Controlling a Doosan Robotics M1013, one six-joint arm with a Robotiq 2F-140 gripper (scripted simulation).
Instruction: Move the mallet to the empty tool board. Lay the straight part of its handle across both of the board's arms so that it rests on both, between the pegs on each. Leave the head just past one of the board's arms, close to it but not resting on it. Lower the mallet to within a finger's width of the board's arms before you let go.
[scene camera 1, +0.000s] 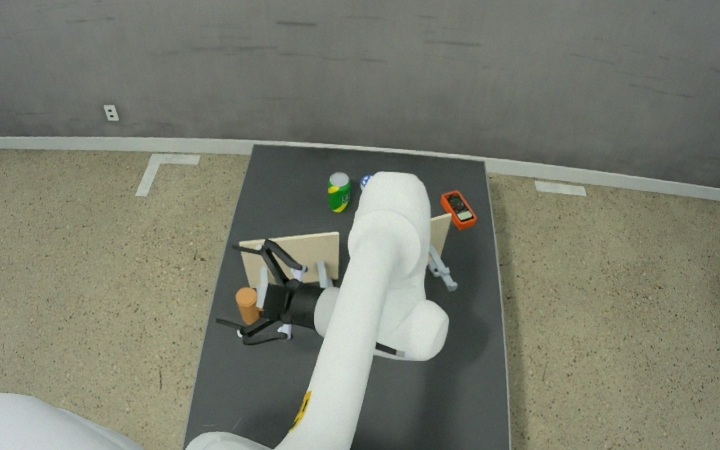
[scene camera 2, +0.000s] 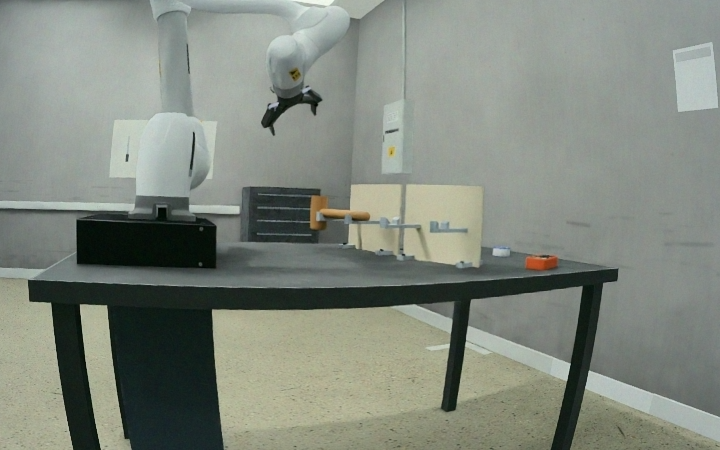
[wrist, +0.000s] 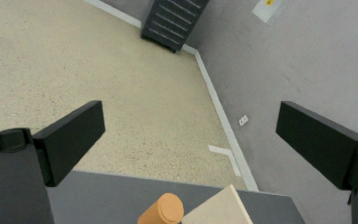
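Observation:
You'd see the gripper (scene camera 1: 228, 284) here, and it's visible in scene camera 2 (scene camera 2: 293, 122) and the wrist view (wrist: 190, 116) too. There's a wooden mallet (scene camera 2: 318, 203), plus a tool board (scene camera 2: 379, 201) and another tool board (scene camera 2: 427, 206).

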